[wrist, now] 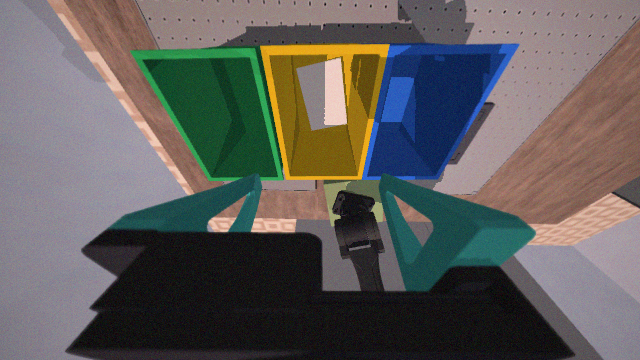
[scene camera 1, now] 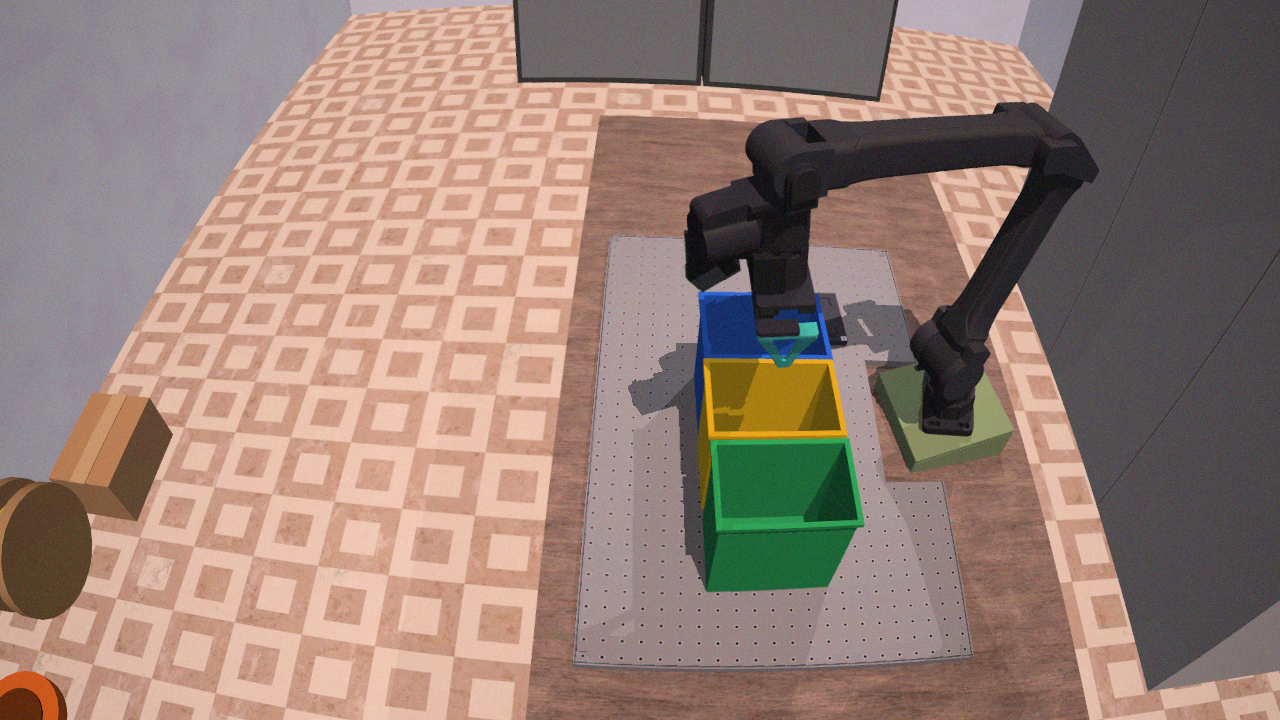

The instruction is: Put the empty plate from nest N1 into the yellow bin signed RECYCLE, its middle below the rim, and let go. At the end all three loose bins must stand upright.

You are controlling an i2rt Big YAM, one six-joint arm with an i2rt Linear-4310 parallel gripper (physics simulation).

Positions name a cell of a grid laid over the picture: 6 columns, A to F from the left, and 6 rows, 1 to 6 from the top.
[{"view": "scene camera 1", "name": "my gripper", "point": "D3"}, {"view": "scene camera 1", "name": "blue bin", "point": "D3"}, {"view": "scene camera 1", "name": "yellow bin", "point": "D4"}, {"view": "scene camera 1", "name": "green bin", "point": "D5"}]
